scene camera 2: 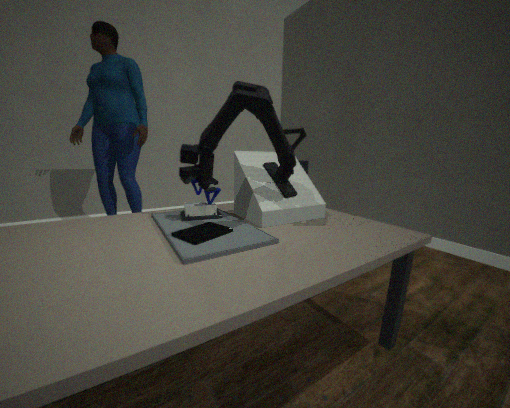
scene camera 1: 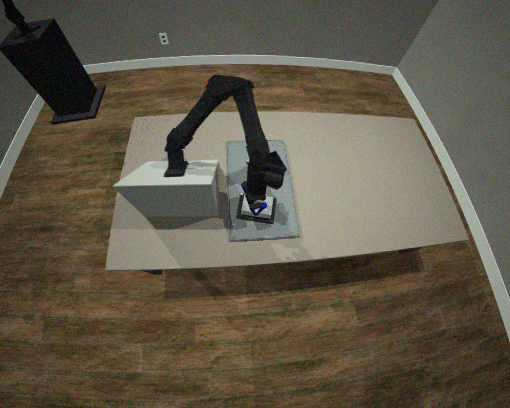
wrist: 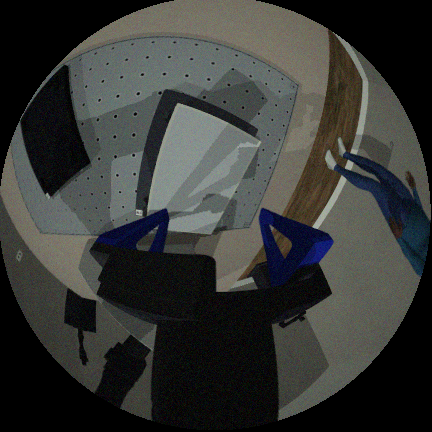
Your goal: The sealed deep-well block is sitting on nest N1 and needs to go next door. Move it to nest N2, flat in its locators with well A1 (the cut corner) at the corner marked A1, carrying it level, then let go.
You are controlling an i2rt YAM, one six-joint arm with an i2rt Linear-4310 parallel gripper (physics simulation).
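Places are measured from the arm's base along level axes (x ahead, y left, z up), in millimetres.
Pixels of known places: gripper, fingertip midpoint: (scene camera 2: 204,199) (scene camera 1: 252,206) (wrist: 213,213); arm's base at its link origin: (scene camera 2: 279,179) (scene camera 1: 177,169) (wrist: 147,333).
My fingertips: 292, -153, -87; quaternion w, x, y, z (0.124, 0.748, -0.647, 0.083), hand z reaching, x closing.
Observation:
Ahead of a thing's pixels: the offset from my fingertips to its middle, as dx, dy, dz. Level surfaces: height alone.
The white deep-well block {+25, +16, -35} (scene camera 1: 247,209) (scene camera 2: 200,210) (wrist: 182,160) sits in nest N1, a dark frame {+24, +16, -56} (scene camera 1: 255,220) (scene camera 2: 187,217) (wrist: 149,150). A small label shows at one nest corner in the wrist view; I cannot make out the cut corner. Nest N2 {+102, +234, -58} (scene camera 2: 202,233) (wrist: 55,135) is a dark, empty tray beside it; the arm hides it in scene camera 1. My gripper (scene camera 1: 251,201) (scene camera 2: 204,198) (wrist: 213,213) is open, its blue fingers apart and just above the block, with nothing between them. In the wrist view the block's near end lies beyond the fingertips.
Both nests are on a grey perforated board (scene camera 1: 237,231) (scene camera 2: 240,244) (wrist: 170,50) on the table {dz -80} (scene camera 1: 365,180) (scene camera 2: 100,280). The arm stands on a white wedge-shaped base (scene camera 1: 175,200) (scene camera 2: 292,216) beside the board. A person (scene camera 2: 115,90) (wrist: 380,185) stands beyond the table.

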